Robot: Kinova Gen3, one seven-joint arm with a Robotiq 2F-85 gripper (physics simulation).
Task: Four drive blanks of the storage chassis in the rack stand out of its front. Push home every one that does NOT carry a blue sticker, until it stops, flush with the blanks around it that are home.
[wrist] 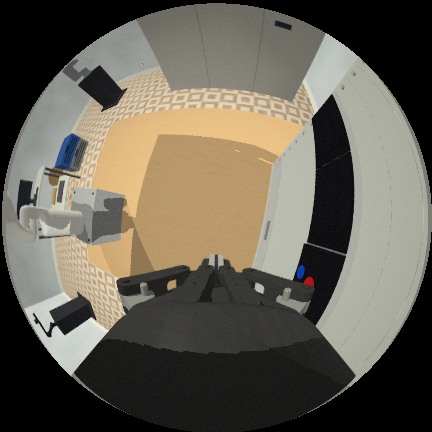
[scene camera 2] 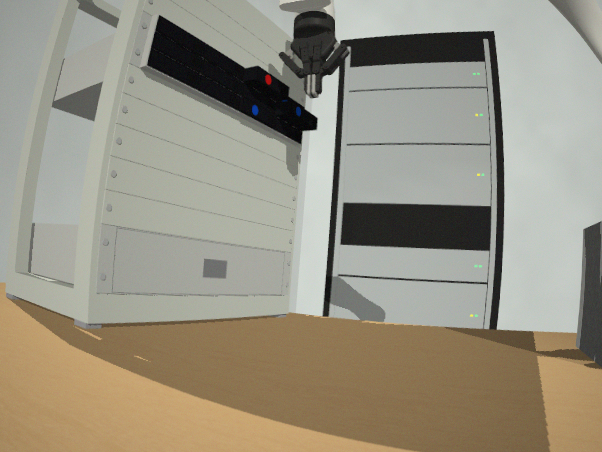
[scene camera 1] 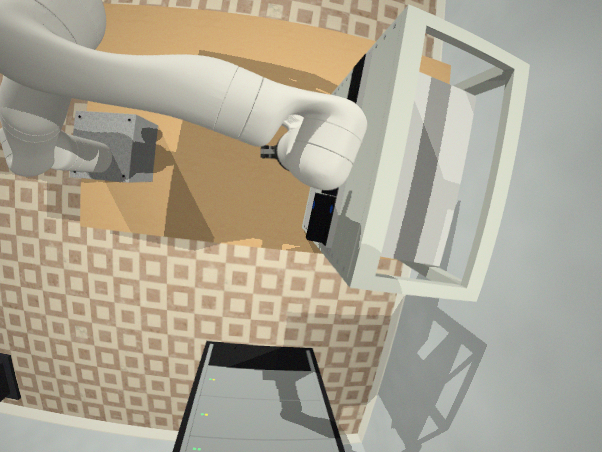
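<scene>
The storage chassis point(scene camera 1: 356, 82) point(scene camera 2: 192, 62) point(wrist: 331, 200) is a black band across the pale rack point(scene camera 1: 382, 150) point(scene camera 2: 200, 170) point(wrist: 380, 200). In scene view 2, a blank with a red sticker point(scene camera 2: 268, 80) stands out of its front. A blank with a blue sticker point(scene camera 2: 298, 111) stands out at the right end. Another blue sticker point(scene camera 2: 255, 110) is low on the front; how far its blank stands out is unclear. A further bit of blue shows between them, partly hidden. The wrist view shows a red sticker point(wrist: 309, 282) and a blue sticker point(wrist: 300, 272). My gripper point(scene camera 1: 266, 151) point(scene camera 2: 313, 93) point(wrist: 215, 262) is shut and empty, apart from the blanks, in front of the rack.
A grey box point(scene camera 1: 112, 147) point(wrist: 97, 216) stands on the wooden surface point(scene camera 1: 240, 200) point(scene camera 2: 325, 390) point(wrist: 200, 190). A second, dark-framed rack point(scene camera 1: 260, 400) point(scene camera 2: 417, 170) stands beyond the pale rack. In scene view 1, my arm covers part of the chassis front.
</scene>
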